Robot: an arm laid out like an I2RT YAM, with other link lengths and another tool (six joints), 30 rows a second.
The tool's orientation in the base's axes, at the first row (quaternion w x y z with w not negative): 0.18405 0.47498 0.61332 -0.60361
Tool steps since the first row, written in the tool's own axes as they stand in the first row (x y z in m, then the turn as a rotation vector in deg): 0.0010 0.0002 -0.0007 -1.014 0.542 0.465; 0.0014 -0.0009 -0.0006 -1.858 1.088 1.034; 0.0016 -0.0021 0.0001 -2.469 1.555 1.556; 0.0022 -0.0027 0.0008 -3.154 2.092 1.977; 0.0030 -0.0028 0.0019 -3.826 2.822 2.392; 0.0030 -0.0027 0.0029 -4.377 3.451 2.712; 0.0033 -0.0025 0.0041 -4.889 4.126 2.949; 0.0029 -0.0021 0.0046 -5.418 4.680 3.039; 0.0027 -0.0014 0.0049 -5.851 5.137 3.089; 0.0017 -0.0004 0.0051 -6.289 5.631 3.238
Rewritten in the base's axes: -0.0001 0.0010 -0.0008 0.762 -0.889 0.409; -0.0012 0.0012 -0.0005 1.410 -1.812 0.659; -0.0025 0.0009 -0.0001 1.898 -2.594 0.777; -0.0035 0.0005 -0.0004 2.514 -3.323 0.935; -0.0044 -0.0002 -0.0012 3.280 -4.076 0.975; -0.0046 -0.0011 -0.0015 3.940 -4.681 0.994; -0.0050 -0.0021 -0.0021 4.647 -5.204 0.973; -0.0047 -0.0028 -0.0021 5.316 -5.576 1.064; -0.0041 -0.0033 -0.0024 5.875 -5.860 1.142; -0.0029 -0.0040 -0.0022 6.432 -6.244 1.182
